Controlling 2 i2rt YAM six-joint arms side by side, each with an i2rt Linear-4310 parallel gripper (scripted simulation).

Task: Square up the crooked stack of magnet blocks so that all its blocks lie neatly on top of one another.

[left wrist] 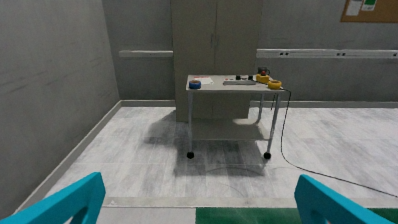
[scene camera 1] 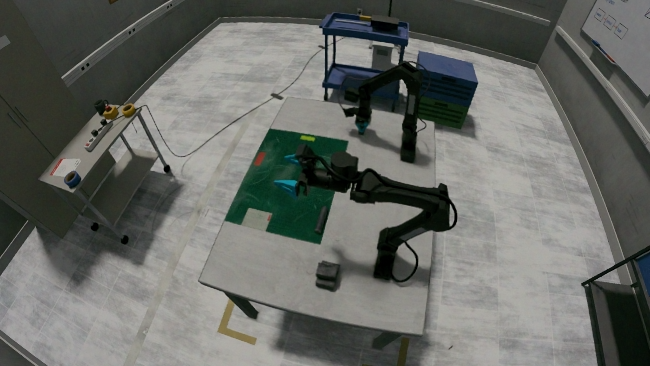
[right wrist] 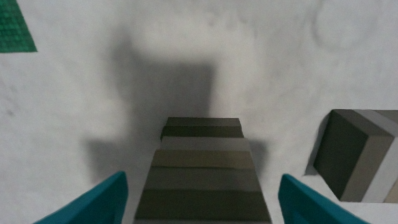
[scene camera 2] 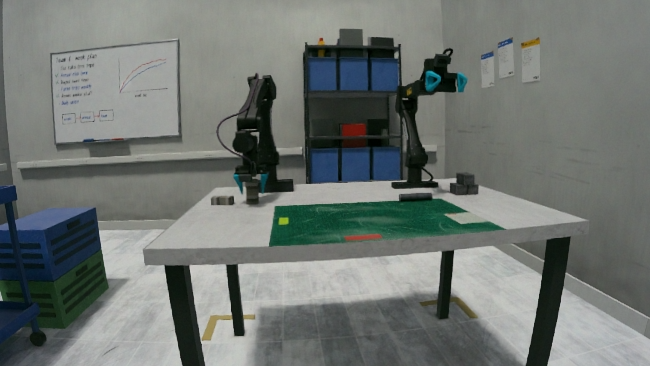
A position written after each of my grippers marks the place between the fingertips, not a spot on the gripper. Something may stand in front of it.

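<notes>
I can see a green mat [scene camera 1: 259,204] through scene camera 1. Through scene camera 2 I see the mat [scene camera 2: 312,224] again, along with my left gripper [scene camera 2: 453,79]. The left wrist view gives me my left gripper [left wrist: 199,182] as well, and in the right wrist view I find my right gripper [right wrist: 203,182].
</notes>
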